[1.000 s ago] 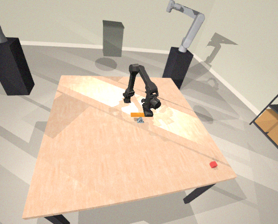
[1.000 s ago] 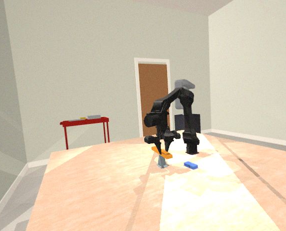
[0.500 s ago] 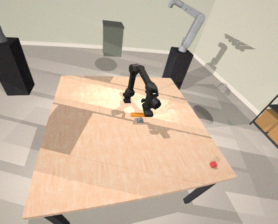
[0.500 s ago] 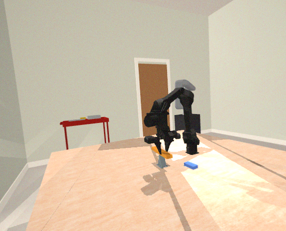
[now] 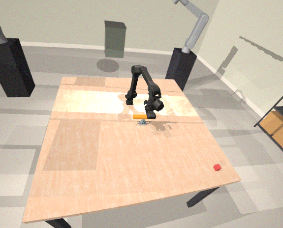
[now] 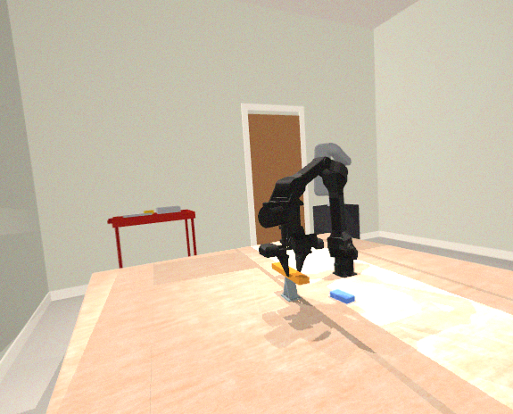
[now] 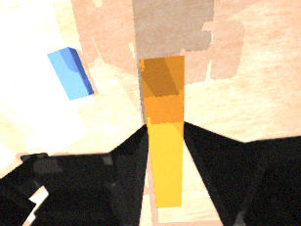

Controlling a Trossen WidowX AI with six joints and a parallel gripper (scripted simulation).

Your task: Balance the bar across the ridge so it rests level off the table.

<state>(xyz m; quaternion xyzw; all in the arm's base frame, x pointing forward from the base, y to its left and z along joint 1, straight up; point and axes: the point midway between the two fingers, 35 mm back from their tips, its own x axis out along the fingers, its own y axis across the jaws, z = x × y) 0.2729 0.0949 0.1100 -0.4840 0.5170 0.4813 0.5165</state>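
Right now the orange bar is 3 cm to the right of my gripper tip. Round my gripper tip: red cube 47 cm ahead, 41 cm to the left, 6 cm below; then blue block 12 cm behind, 7 cm to the left, 7 cm below.
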